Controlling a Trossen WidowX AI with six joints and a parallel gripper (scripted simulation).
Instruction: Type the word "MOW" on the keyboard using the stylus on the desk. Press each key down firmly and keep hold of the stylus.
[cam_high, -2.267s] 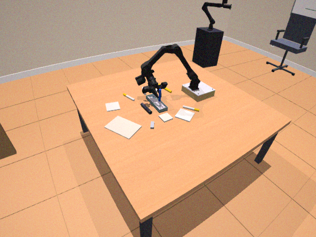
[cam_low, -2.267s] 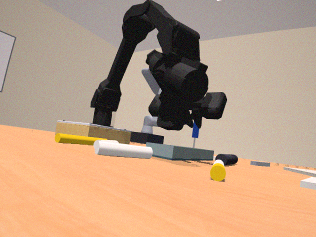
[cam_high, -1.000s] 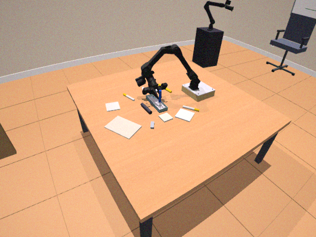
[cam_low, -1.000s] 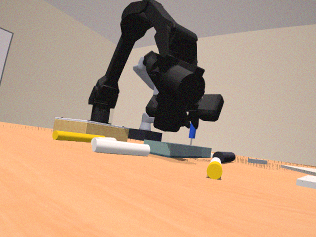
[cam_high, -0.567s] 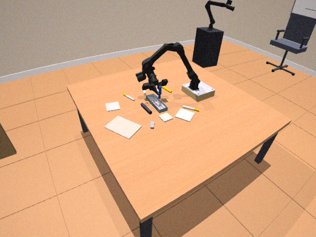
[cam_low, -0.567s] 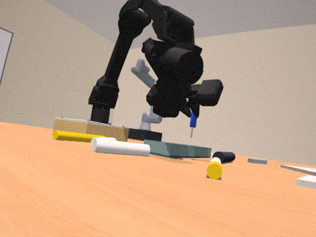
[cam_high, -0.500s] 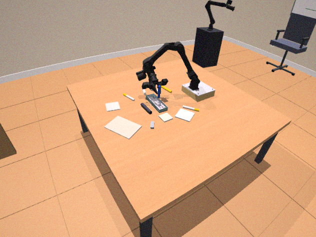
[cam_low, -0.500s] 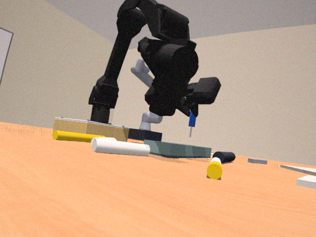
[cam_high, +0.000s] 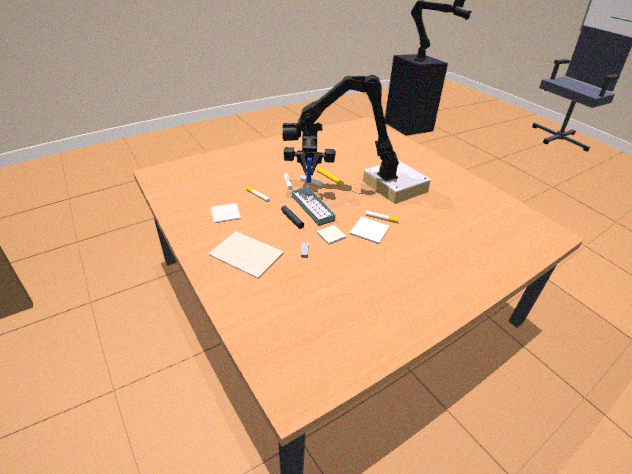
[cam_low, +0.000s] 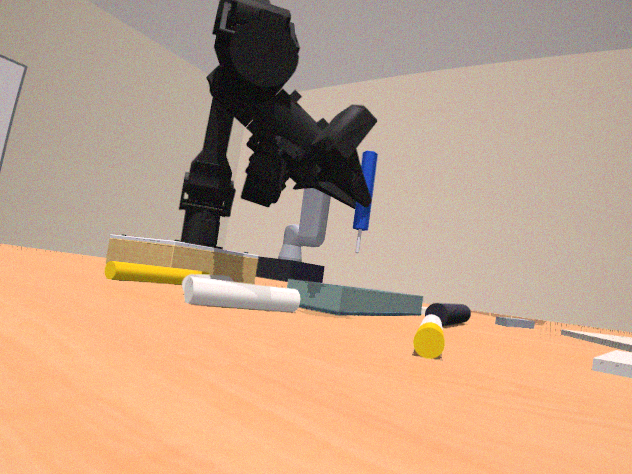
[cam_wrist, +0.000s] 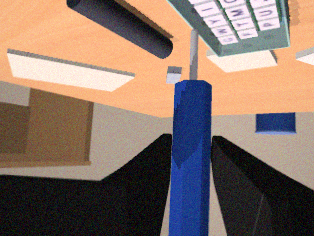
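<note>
Right now the black cylinder is 9 cm ahead of my gripper tip, 6 cm to the left of it and 11 cm below it. From my gripper tip the other things lie so: blue stylus (2 cm below); small grey block (13 cm ahead, 24 cm to the left, 12 cm below); yellow marker (17 cm behind, 14 cm to the right, 11 cm below).
</note>
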